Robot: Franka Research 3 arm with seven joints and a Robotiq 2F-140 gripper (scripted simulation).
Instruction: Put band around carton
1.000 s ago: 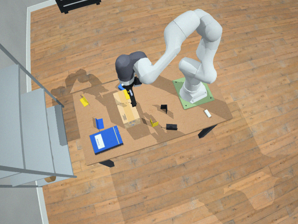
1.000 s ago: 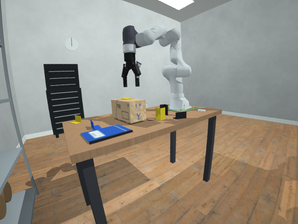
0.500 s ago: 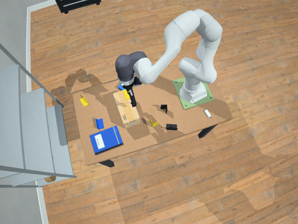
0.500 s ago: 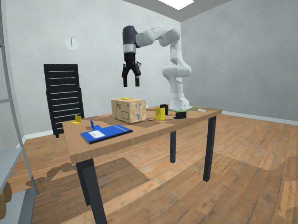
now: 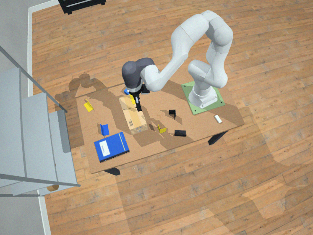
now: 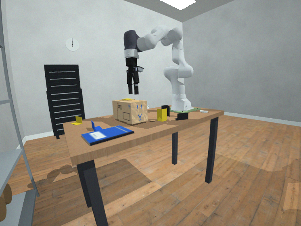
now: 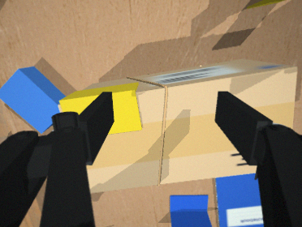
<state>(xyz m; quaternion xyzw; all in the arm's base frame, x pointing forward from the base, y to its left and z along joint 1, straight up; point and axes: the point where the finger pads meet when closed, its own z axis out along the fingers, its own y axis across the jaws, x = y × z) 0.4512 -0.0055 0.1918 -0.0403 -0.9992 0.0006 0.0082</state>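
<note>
Now: the cardboard carton 13 cm below my hand, 5 cm ahead of it and 1 cm to the left of it. From my hand the other things lie so: blue block: 21 cm to the right, 18 cm below, 2 cm ahead; then white block: 54 cm behind, 21 cm to the left, 20 cm below; then blue corner guard: 29 cm ahead, 19 cm below, 4 cm to the left.
</note>
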